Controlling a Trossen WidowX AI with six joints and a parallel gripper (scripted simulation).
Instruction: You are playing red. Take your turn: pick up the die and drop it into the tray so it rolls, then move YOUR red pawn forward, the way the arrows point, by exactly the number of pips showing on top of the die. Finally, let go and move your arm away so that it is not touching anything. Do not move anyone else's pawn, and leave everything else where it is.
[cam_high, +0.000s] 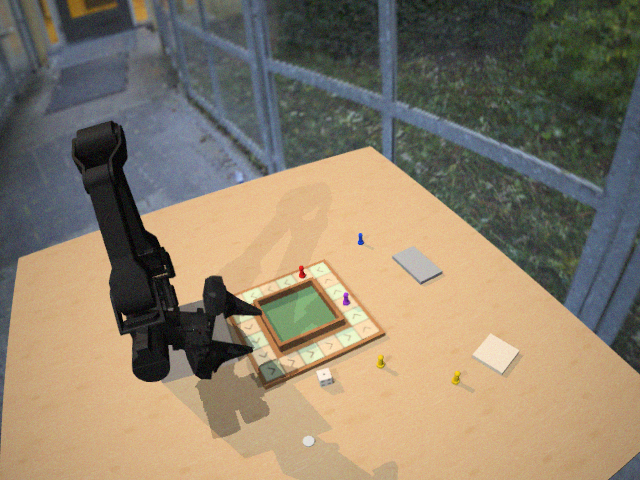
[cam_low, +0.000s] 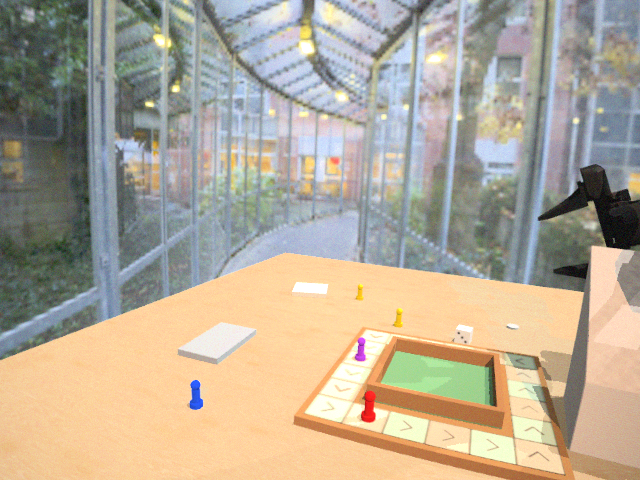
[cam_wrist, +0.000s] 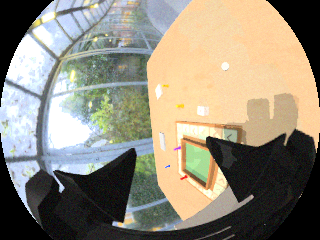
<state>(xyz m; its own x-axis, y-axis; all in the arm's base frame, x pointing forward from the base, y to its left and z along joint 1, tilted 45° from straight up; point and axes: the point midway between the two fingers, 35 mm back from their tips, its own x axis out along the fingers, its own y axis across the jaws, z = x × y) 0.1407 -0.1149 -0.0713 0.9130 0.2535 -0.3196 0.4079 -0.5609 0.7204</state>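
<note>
My gripper tip is 170 mm above the white die, 110 mm short of it and 20 mm to the left of it. Also, from my gripper tip: small white disc: 180 mm below, 140 mm to the right, 30 mm ahead; then green tray: 180 mm below, 170 mm to the left, 110 mm ahead; then purple pawn: 220 mm ahead, 160 mm to the left, 160 mm below.
</note>
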